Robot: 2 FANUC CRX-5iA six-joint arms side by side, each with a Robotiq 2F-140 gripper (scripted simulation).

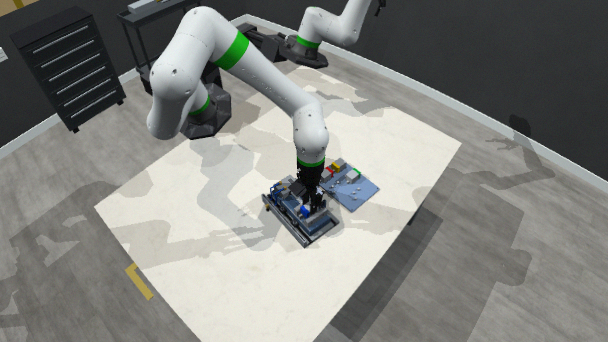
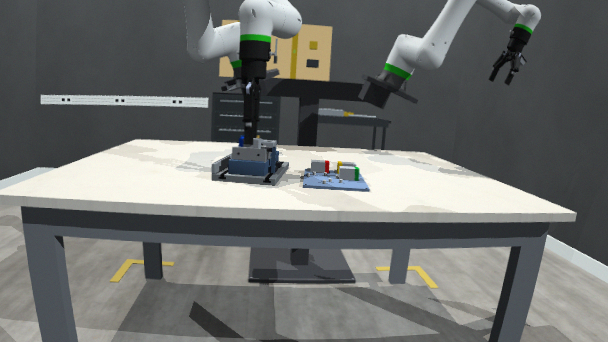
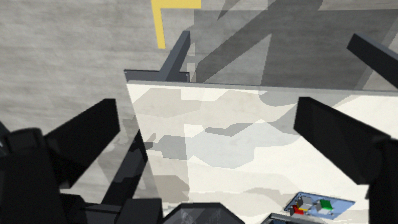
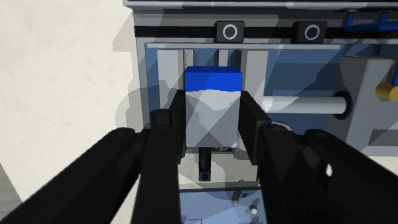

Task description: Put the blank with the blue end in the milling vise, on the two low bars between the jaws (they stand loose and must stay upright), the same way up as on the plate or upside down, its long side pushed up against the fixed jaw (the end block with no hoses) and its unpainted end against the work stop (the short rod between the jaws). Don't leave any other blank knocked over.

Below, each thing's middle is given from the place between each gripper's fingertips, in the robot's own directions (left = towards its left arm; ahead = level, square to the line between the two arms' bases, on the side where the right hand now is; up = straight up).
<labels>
The fixed jaw (image 4: 171,73) is 3 cm ahead of my right hand (image 2: 250,143) and 6 cm below it. Also, from my right hand: moving jaw (image 4: 252,63) (3 cm behind, 1 cm to the left, 6 cm below); blue-ended blank (image 4: 212,93) (3 cm below); piston rod (image 4: 271,104) (8 cm behind, 2 cm to the left, 6 cm below).
My left hand is 87 cm to the left of the blue plate (image 1: 343,194), 57 cm short of it and 41 cm above it. Also, from my left hand: moving jaw 112 cm to the right, 55 cm ahead, 34 cm below; blue-ended blank 113 cm to the right, 59 cm ahead, 32 cm below; piston rod 111 cm to the right, 50 cm ahead, 34 cm below.
</labels>
